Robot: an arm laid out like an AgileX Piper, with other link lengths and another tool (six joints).
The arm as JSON. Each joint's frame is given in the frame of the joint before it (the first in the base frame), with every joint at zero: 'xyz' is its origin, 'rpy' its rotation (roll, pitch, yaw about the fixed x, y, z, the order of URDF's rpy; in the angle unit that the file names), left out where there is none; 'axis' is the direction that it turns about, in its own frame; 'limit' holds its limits. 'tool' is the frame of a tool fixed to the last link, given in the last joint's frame.
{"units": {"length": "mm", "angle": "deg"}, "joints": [
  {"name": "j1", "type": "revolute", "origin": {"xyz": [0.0, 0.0, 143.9]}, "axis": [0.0, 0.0, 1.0], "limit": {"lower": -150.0, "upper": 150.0}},
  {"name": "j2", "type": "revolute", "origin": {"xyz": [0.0, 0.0, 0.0], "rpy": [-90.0, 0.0, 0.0]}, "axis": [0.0, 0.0, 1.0], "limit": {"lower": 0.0, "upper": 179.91}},
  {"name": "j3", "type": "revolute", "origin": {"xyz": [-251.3, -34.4, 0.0]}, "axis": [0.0, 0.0, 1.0], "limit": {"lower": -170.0, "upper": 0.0}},
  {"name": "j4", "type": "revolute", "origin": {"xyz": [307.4, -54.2, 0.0], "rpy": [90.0, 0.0, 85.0]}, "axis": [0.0, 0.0, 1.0], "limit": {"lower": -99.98, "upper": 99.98}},
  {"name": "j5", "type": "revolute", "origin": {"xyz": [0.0, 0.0, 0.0], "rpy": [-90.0, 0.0, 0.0]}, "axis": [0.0, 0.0, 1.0], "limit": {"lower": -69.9, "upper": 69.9}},
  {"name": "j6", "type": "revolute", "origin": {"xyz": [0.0, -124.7, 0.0], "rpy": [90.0, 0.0, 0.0]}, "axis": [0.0, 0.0, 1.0], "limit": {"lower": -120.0, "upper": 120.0}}
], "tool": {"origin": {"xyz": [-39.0, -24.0, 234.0], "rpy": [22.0, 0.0, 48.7]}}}
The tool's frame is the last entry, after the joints.
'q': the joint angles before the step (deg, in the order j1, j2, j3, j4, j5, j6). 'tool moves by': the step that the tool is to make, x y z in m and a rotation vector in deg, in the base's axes. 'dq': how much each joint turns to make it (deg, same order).
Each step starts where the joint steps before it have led.
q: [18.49 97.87 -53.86 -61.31 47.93 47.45]
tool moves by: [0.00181 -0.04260 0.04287 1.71 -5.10 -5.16]
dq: [-5.15 -5.28 -0.05 0.23 -0.14 -0.04]
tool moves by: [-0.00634 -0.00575 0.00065 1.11 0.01 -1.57]
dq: [-0.70 -0.85 0.01 1.79 0.42 -0.61]
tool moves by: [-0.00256 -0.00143 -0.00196 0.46 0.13 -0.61]
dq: [-0.18 -0.04 0.00 0.63 0.12 0.01]
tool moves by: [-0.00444 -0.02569 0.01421 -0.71 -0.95 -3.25]
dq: [-2.23 -0.50 -1.13 -0.19 1.57 -0.03]
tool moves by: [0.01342 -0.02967 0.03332 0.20 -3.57 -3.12]
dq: [-3.79 0.07 -4.50 0.21 0.08 -1.26]
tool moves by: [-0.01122 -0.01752 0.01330 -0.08 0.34 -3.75]
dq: [-0.97 -0.05 -2.70 2.14 3.80 -1.59]
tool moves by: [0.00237 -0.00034 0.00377 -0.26 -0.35 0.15]
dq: [0.01 0.00 -0.30 -0.33 -0.02 0.01]
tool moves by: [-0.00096 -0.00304 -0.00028 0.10 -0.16 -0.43]
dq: [-0.35 0.06 0.00 -0.05 -0.09 0.26]
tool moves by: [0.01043 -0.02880 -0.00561 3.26 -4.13 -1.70]
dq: [-5.91 0.83 0.00 -0.12 -7.06 1.92]
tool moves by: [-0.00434 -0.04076 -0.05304 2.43 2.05 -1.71]
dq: [-7.20 6.08 0.00 -0.57 -7.05 0.05]
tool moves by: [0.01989 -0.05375 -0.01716 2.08 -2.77 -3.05]
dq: [-7.32 8.28 -7.44 0.06 -5.90 -0.06]
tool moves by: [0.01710 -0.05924 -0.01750 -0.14 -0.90 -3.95]
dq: [-5.08 10.96 -11.65 0.13 -0.99 -0.70]
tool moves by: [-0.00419 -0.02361 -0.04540 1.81 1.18 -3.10]
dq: [-2.09 7.97 -5.45 0.44 -0.25 1.38]
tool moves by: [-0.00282 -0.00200 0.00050 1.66 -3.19 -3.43]
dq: [-0.04 -0.02 -0.01 0.01 -0.14 4.92]
